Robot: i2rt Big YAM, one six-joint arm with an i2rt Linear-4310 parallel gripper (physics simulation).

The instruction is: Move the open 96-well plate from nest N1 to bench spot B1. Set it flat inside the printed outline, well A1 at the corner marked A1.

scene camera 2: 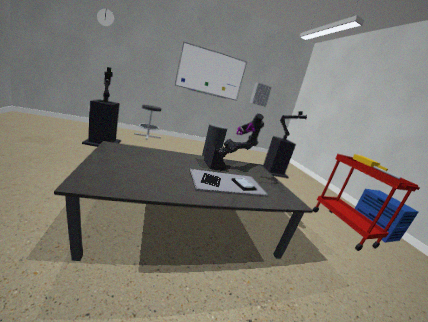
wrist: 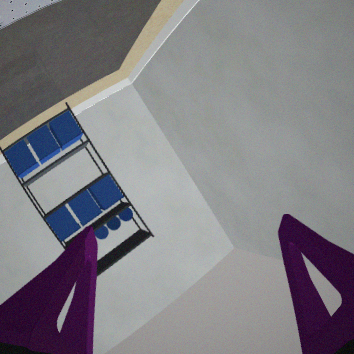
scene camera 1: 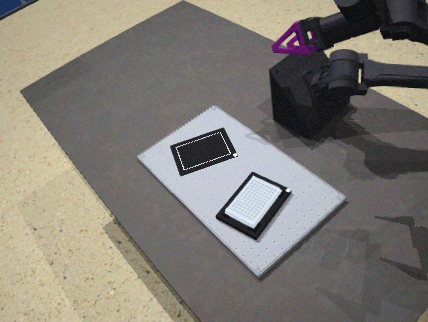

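The white 96-well plate sits in the black nest N1, whose white corner mark is at its right corner in scene camera 1. Bench spot B1 is a black rectangle with a thin white outline and a white mark at its lower right corner; it holds no plate. My purple gripper is open and empty, raised above the table and well away from the plate. The plate, the nest and B1 do not show in the wrist view.
The nest and B1 are on a light perforated board on the dark table. A black block stands behind the board by the arm. A red cart stands right of the table.
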